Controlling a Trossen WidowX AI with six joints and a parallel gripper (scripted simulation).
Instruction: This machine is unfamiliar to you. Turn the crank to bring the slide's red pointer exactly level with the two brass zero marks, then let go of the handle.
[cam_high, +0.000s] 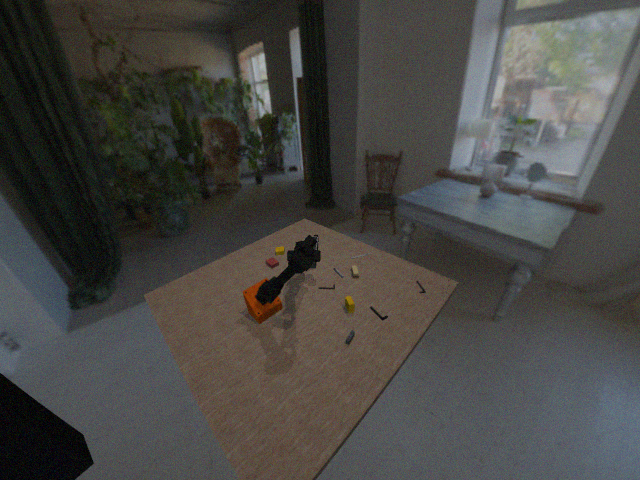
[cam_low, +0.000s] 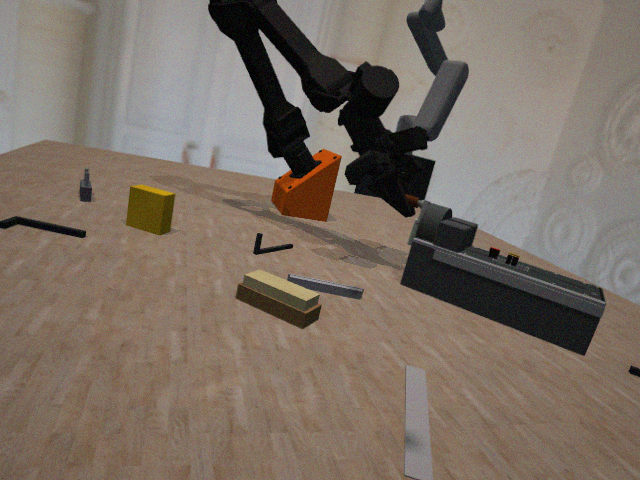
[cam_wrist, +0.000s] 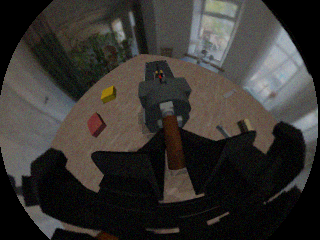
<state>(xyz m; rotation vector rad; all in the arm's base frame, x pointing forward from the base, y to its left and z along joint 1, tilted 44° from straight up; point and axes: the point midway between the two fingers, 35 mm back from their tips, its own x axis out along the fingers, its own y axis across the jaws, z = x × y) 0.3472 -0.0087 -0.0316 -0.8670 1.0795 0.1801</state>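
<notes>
The brown crank handle lies 20 mm behind my gripper tip, 10 mm to the right of it and 20 mm above it. Also, from my gripper tip: red pointer 120 mm ahead, 70 mm to the left, 10 mm below; then red block 70 mm behind, 240 mm to the left, 90 mm below; then grey bar 80 mm ahead, 170 mm to the right, 90 mm below.
</notes>
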